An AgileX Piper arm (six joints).
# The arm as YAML. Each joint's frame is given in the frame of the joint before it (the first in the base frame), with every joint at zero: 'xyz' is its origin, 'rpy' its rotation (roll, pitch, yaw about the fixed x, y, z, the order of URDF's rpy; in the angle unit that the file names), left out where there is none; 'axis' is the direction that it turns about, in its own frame. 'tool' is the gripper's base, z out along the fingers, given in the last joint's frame.
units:
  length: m
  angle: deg
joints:
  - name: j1
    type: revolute
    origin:
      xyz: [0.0, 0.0, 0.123]
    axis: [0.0, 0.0, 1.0]
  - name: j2
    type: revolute
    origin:
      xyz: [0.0, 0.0, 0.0]
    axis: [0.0, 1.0, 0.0]
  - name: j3
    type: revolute
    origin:
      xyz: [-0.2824, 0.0, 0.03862]
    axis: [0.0, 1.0, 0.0]
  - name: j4
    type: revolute
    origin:
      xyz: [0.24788, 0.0, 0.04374]
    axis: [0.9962, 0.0, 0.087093]
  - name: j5
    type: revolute
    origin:
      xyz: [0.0, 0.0, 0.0]
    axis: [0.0, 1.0, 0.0]
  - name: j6
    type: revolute
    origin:
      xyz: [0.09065, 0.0, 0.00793]
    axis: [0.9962, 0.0, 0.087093]
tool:
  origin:
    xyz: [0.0, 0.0, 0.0]
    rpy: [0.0, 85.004, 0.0]
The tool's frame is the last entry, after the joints.
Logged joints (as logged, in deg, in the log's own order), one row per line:
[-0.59, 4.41, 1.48, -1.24, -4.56, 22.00]
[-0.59, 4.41, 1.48, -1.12, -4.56, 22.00]
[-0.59, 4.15, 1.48, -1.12, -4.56, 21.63]
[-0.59, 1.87, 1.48, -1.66, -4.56, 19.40]
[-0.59, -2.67, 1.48, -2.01, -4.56, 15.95]
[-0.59, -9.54, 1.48, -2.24, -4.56, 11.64]
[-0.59, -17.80, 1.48, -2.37, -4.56, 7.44]
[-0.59, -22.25, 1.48, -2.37, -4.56, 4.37]
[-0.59, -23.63, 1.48, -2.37, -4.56, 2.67]
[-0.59, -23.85, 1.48, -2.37, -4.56, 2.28]
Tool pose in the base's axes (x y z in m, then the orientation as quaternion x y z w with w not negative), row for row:
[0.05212, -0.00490, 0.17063, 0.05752, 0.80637, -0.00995, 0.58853]
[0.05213, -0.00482, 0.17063, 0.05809, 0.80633, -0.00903, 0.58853]
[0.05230, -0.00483, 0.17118, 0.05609, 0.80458, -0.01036, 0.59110]
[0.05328, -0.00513, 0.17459, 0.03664, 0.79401, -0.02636, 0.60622]
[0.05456, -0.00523, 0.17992, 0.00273, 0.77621, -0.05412, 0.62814]
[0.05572, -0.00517, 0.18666, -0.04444, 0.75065, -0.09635, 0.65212]
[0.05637, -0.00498, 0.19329, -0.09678, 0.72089, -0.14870, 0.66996]
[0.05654, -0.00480, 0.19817, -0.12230, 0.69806, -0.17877, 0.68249]
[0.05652, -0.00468, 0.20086, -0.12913, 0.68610, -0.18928, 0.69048]
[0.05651, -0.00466, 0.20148, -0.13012, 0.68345, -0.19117, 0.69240]
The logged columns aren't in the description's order. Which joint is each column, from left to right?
Columns, left to right: j2, j6, j3, j4, j1, j5.
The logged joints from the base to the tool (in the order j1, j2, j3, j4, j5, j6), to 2 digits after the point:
[-4.56, -0.59, 1.48, -1.24, 22.00, 4.41]
[-4.56, -0.59, 1.48, -1.12, 22.00, 4.41]
[-4.56, -0.59, 1.48, -1.12, 21.63, 4.15]
[-4.56, -0.59, 1.48, -1.66, 19.40, 1.87]
[-4.56, -0.59, 1.48, -2.01, 15.95, -2.67]
[-4.56, -0.59, 1.48, -2.24, 11.64, -9.54]
[-4.56, -0.59, 1.48, -2.37, 7.44, -17.80]
[-4.56, -0.59, 1.48, -2.37, 4.37, -22.25]
[-4.56, -0.59, 1.48, -2.37, 2.67, -23.63]
[-4.56, -0.59, 1.48, -2.37, 2.28, -23.85]

